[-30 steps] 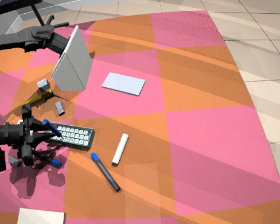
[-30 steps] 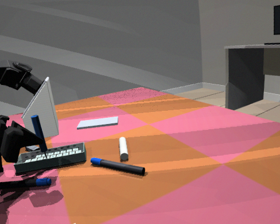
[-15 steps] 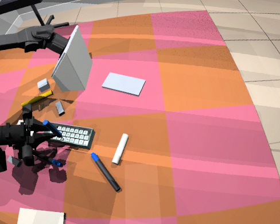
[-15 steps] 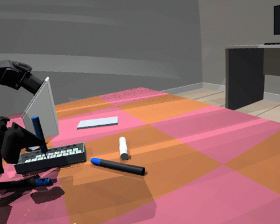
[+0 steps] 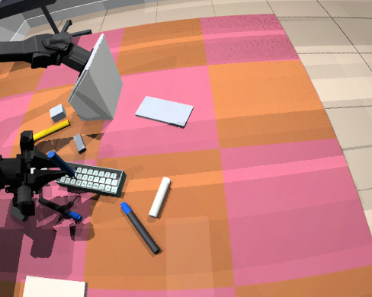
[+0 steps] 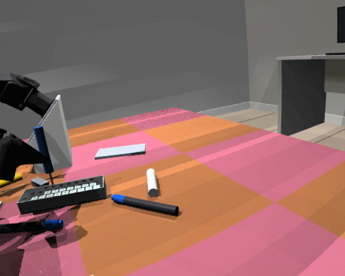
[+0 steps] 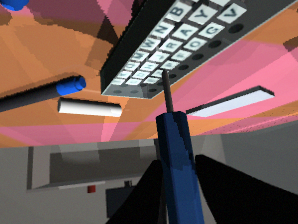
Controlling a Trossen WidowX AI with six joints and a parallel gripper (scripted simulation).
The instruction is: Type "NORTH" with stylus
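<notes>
Right now the white cylinder is 19 cm to the left of my gripper tip, 9 cm below it and 5 cm ahead of it. Round my gripper tip: stylus 1 cm below; then yellow-handled tool 20 cm behind, 15 cm to the right, 9 cm below; then grey slab 22 cm to the left, 20 cm behind, 10 cm below.
</notes>
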